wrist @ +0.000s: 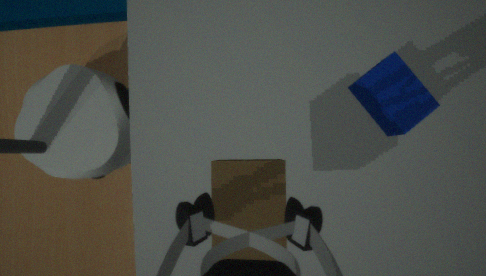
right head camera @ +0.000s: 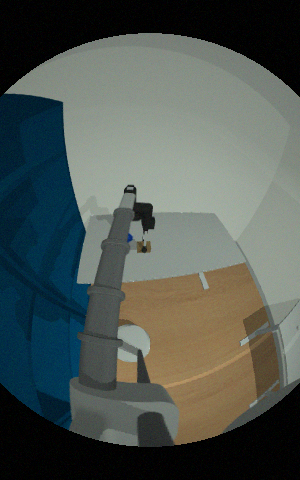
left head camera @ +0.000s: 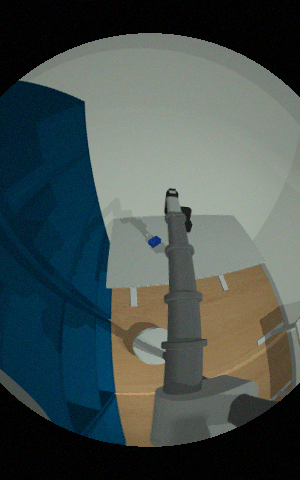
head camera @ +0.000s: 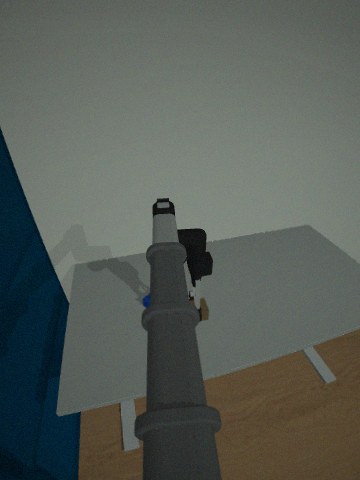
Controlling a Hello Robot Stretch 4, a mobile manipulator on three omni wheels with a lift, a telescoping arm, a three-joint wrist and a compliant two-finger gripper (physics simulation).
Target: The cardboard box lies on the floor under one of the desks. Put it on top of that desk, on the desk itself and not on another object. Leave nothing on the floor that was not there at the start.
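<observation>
The cardboard box is a small brown block. My gripper is shut on it, with one fingertip on each side in the wrist view. The box is held over the grey desk, inward from its front edge. A dark shadow lies on the desk apart from the box; the exact height above the top is hard to tell. The arm hides part of the box in the head view, and the box does not show in the left head view.
A blue block lies on the desk, apart from the held box. A tall blue surface stands left of the desk. My round pale base is on the wooden floor in front.
</observation>
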